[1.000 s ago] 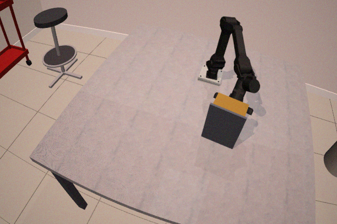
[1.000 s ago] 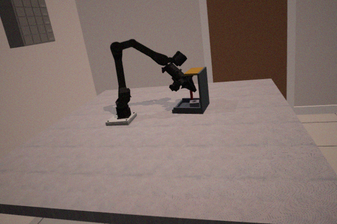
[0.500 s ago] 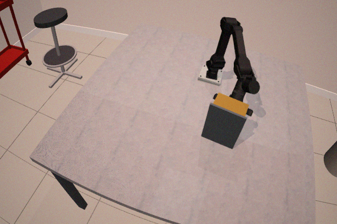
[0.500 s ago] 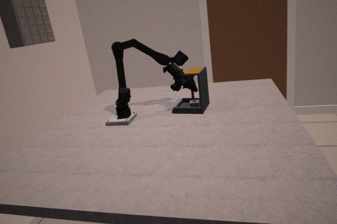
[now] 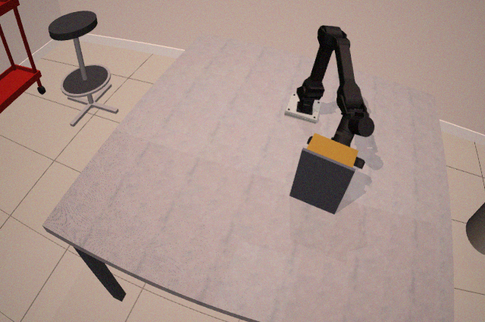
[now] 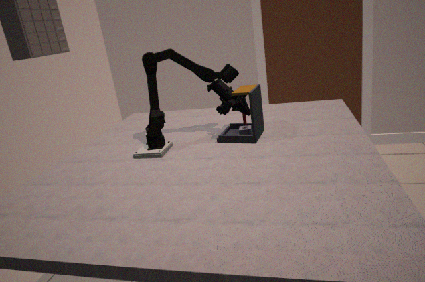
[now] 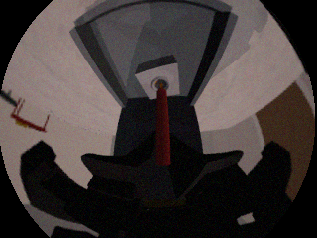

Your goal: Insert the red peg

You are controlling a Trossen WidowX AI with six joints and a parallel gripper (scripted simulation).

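My gripper tip is now 30 mm short of the back wall, 20 mm to the left of it and 10 mm below it. Round my gripper tip: orange roof (10 mm behind, 110 mm above); red peg (30 mm behind, 10 mm to the left, 10 mm below).
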